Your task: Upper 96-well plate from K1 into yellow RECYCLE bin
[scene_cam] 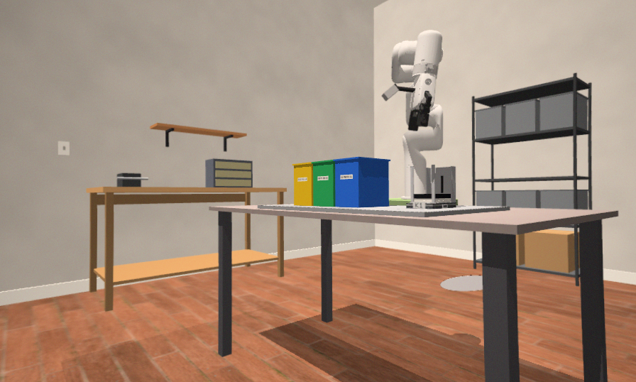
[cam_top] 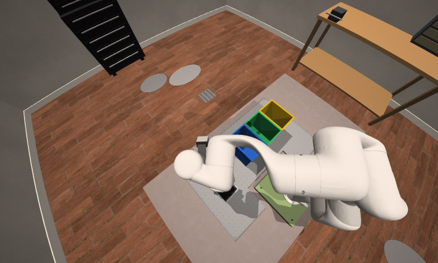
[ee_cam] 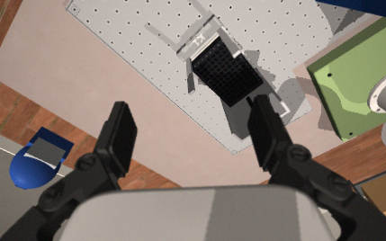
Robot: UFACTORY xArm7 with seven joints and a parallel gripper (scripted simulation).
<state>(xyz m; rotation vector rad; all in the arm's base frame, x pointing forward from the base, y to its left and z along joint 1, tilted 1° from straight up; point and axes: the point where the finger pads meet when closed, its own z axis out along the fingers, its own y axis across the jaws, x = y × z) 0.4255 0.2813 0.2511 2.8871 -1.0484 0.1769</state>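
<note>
Right now the black 96-well plate is 11 cm behind my hand, 1 cm to the right of it and 22 cm below it. The rest, counted from my hand: green bin 4 cm behind, 40 cm to the right, 18 cm below; white plate 11 cm behind, 1 cm to the right, 24 cm below; blue bin 4 cm behind, 27 cm to the right, 18 cm below.
</note>
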